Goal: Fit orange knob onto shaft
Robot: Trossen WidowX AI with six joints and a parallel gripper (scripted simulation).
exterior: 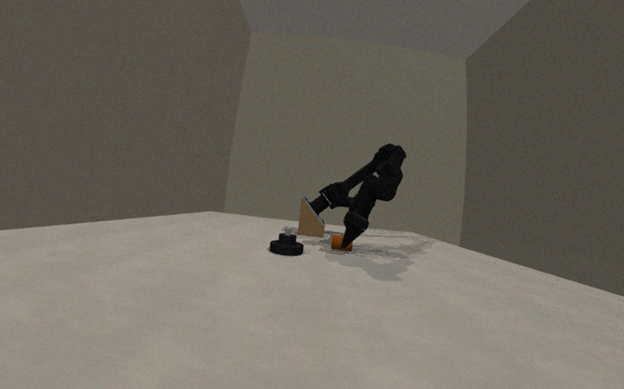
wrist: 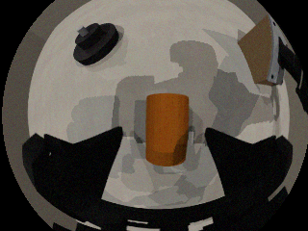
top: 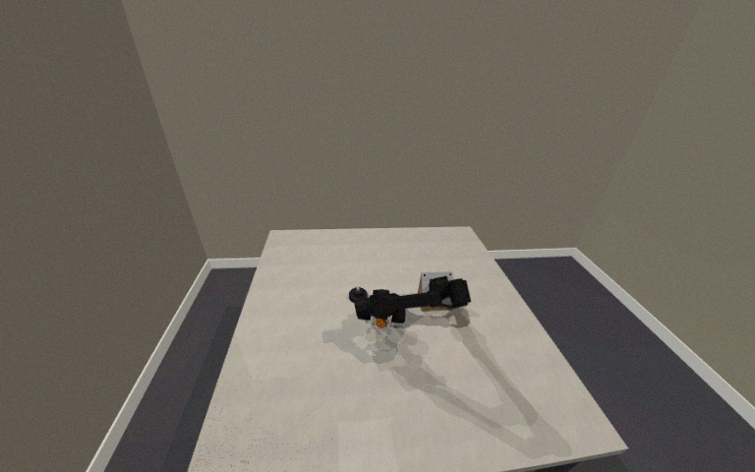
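Now: gripper tip 1 cm to the right of the orange knob. The rest, counted from my gripper tip: black round pedestal (10 cm ahead, 15 cm to the right, 1 cm above).
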